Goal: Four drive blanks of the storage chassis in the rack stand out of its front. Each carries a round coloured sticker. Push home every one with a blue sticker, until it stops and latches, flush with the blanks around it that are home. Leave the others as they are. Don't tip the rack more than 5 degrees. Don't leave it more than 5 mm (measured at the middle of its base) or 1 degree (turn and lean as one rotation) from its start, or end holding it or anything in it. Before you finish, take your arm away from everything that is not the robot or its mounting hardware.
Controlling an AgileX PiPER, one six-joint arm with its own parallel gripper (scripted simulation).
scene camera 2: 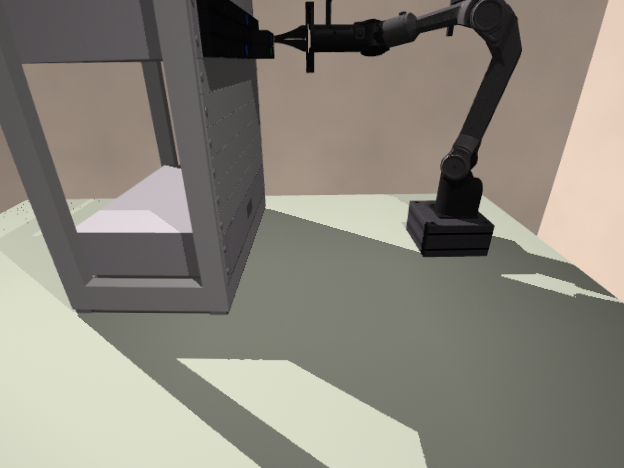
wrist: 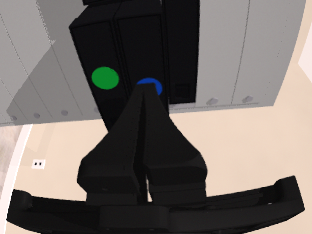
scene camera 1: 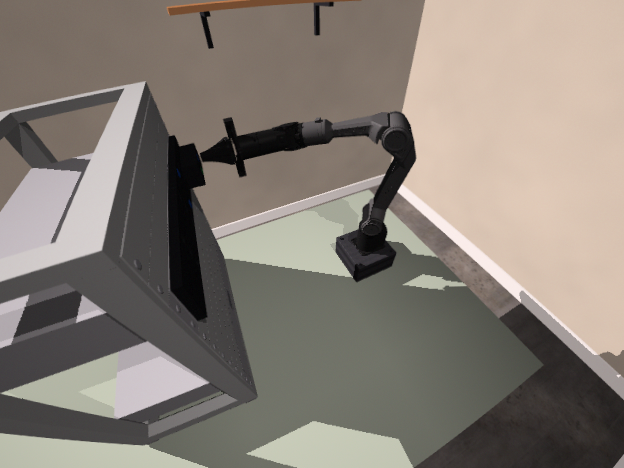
Path:
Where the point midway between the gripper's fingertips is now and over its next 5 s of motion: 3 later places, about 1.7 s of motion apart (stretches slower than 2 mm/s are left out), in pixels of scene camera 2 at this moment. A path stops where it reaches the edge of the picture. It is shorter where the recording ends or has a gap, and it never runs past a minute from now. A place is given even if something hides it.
The gripper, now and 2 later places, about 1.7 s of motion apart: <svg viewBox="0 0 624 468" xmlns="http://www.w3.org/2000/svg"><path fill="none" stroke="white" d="M274 39L261 37L256 38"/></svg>

